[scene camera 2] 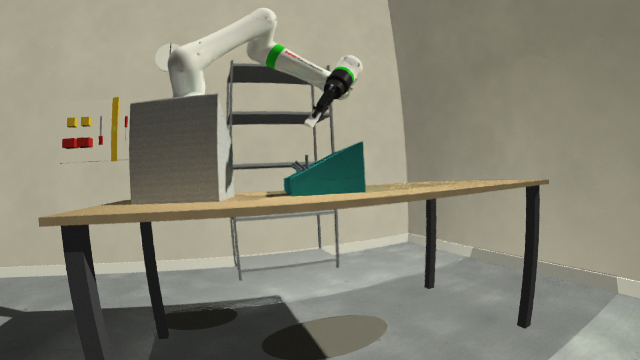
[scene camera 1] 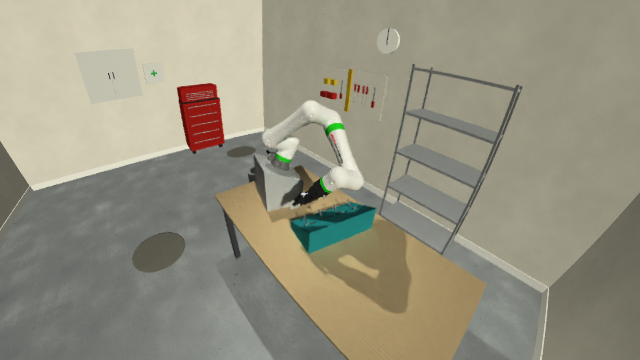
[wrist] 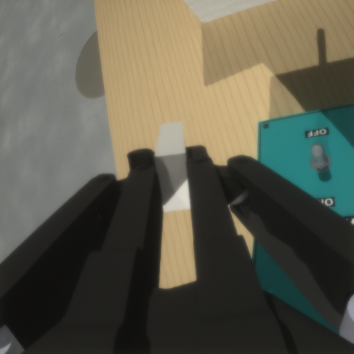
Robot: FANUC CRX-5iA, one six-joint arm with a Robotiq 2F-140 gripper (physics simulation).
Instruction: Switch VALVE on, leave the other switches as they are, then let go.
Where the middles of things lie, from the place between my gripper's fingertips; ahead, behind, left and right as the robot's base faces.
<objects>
The teal switch box (scene camera 2: 343, 171) lies 13 cm ahead of my hand, 25 cm to the left of it and 15 cm below it.
</objects>
